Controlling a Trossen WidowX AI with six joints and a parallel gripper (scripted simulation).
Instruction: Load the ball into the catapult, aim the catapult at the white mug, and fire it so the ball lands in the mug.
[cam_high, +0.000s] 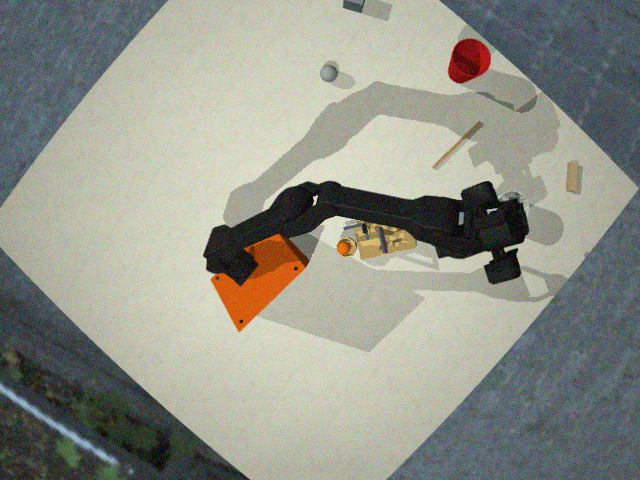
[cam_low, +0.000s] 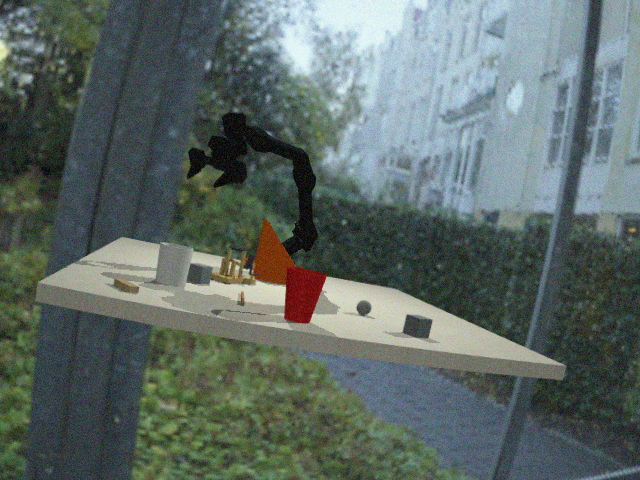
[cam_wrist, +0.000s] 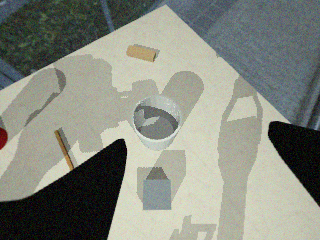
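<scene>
Right now the orange ball is 250 mm behind my gripper tip, 220 mm to the left of it and 220 mm below it. Also, from my gripper tip: wooden catapult (230 mm below, 190 mm to the left, 190 mm behind); white mug (250 mm below, 80 mm ahead, 30 mm to the right); thin wooden stick (280 mm below, 160 mm to the left, 140 mm ahead).
</scene>
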